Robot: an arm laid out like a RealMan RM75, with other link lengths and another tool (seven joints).
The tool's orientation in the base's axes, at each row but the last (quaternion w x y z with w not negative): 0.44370 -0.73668 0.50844 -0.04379; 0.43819 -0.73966 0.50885 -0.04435; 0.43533 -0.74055 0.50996 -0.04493; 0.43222 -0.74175 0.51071 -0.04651; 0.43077 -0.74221 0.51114 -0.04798; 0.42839 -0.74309 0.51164 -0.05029; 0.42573 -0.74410 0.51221 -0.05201; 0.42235 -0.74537 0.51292 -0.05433; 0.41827 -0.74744 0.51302 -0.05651; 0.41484 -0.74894 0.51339 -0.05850; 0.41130 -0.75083 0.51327 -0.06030; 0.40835 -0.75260 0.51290 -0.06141; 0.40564 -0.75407 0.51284 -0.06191
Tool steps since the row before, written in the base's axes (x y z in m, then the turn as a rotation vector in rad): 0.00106 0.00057 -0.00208 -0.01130 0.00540 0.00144; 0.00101 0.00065 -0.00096 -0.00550 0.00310 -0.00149; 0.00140 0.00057 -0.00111 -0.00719 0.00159 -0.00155; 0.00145 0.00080 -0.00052 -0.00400 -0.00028 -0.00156; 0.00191 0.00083 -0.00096 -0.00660 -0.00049 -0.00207; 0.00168 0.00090 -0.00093 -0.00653 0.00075 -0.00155; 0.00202 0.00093 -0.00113 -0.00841 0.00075 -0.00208; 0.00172 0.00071 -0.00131 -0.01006 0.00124 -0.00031; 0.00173 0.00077 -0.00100 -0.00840 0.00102 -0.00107; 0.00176 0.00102 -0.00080 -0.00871 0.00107 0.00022; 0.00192 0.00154 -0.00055 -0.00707 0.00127 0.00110; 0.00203 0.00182 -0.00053 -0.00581 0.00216 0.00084; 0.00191 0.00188 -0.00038 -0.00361 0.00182 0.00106
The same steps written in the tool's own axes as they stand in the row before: 0.00086 0.00065 0.00215 -0.01023 0.00654 -0.00341; 0.00033 -0.00012 0.00150 -0.00452 0.00466 -0.00003; 0.00063 -0.00029 0.00174 -0.00410 0.00606 -0.00176; 0.00024 -0.00077 0.00154 -0.00109 0.00397 -0.00124; 0.00059 -0.00080 0.00207 -0.00196 0.00621 -0.00237; 0.00041 -0.00066 0.00197 -0.00312 0.00567 -0.00194; 0.00060 -0.00078 0.00229 -0.00381 0.00738 -0.00257; 0.00069 -0.00042 0.00213 -0.00560 0.00730 -0.00426; 0.00053 -0.00066 0.00197 -0.00439 0.00665 -0.00305; 0.00026 -0.00085 0.00200 -0.00501 0.00599 -0.00402; -0.00019 -0.00122 0.00220 -0.00470 0.00418 -0.00364; -0.00038 -0.00136 0.00239 -0.00476 0.00332 -0.00233; -0.00054 -0.00140 0.00226 -0.00352 0.00163 -0.00154
